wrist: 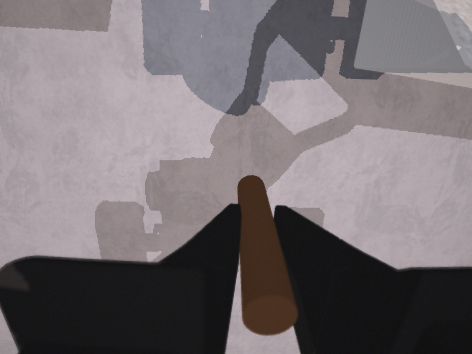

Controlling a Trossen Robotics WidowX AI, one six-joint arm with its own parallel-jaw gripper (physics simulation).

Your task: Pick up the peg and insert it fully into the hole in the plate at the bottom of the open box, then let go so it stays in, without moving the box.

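Frame: origin at the arm's base, x left, y back, z up, level; metres.
Seen in the pictures: gripper, between the fingertips: (256, 215).
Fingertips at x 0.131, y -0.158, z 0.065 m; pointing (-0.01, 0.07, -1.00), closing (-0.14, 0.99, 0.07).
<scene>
A point is followed by its place in that frame.
The brown round peg (262, 260) {y -0.162, x 0.128, z 0.098 m} is held between the two black fingers of my gripper (256, 215) {y -0.158, x 0.131, z 0.065 m}, low in the middle of the wrist view. My gripper is shut on the peg. The peg's far end shows just beyond the fingertips and its near end face shows at the bottom of the view. The peg leans slightly and appears to be above the table. A grey, finely lined panel (407, 40) {y -0.077, x 0.042, z 0.000 m} at the top right looks like part of the open box. The hole and the plate do not show.
The pale, mottled table top (75, 125) {y -0.283, x 0.139, z -0.060 m} lies beneath the gripper. Brownish and blue-grey shadows, some shaped like the arm, fall across it. A beige strip (445, 79) {y -0.022, x 0.053, z -0.023 m} shows along the lower edge of the grey panel at the right.
</scene>
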